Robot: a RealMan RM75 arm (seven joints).
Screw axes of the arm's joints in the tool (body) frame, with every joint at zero. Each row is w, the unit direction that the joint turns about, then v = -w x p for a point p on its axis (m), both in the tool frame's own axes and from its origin. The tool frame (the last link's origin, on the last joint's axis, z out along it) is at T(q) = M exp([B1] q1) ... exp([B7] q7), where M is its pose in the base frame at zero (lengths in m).
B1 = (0, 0, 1, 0, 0, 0)
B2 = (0, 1, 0, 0.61, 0, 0)
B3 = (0, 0, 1, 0, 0, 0)
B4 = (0, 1, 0, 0.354, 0, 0)
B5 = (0, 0, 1, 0, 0, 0)
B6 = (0, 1, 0, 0.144, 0, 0)
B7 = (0, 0, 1, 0, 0, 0)
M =
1 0 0 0
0 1 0 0
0 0 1 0.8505
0 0 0 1
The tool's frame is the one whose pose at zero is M.
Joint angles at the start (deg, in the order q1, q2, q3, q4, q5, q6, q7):
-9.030 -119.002 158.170 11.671 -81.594 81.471 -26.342
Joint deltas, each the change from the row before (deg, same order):
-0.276 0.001 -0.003 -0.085 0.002 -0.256 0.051
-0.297 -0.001 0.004 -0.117 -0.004 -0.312 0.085
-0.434 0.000 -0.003 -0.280 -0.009 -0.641 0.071
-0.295 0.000 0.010 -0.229 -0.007 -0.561 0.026
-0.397 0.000 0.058 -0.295 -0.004 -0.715 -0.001
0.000 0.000 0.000 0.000 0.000 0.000 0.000
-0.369 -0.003 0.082 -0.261 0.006 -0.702 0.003
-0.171 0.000 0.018 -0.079 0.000 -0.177 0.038
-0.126 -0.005 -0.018 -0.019 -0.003 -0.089 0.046
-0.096 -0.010 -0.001 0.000 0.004 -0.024 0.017
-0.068 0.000 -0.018 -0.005 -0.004 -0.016 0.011
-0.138 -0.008 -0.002 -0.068 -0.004 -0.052 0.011
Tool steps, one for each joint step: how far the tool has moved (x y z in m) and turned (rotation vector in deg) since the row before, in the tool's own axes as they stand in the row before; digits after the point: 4 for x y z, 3 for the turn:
-0.0002 0.0005 0.0017 -0.124 -0.133 0.102
-0.0003 0.0004 0.0019 -0.112 -0.179 0.163
-0.0007 0.0000 0.0027 -0.048 -0.424 0.294
-0.0007 -0.0003 0.0018 0.024 -0.408 0.218
-0.0009 -0.0001 0.0024 -0.025 -0.538 0.255
0.0000 0.0000 0.0000 0.000 0.000 0.000
-0.0010 0.0000 0.0022 -0.038 -0.552 0.235
-0.0001 0.0003 0.0011 -0.074 -0.107 0.103
0.0000 0.0004 0.0008 -0.055 -0.021 0.045
0.0000 0.0005 0.0006 -0.081 0.012 0.000
0.0001 0.0002 0.0004 -0.036 0.024 0.006
0.0001 0.0003 0.0008 -0.082 0.005 0.057

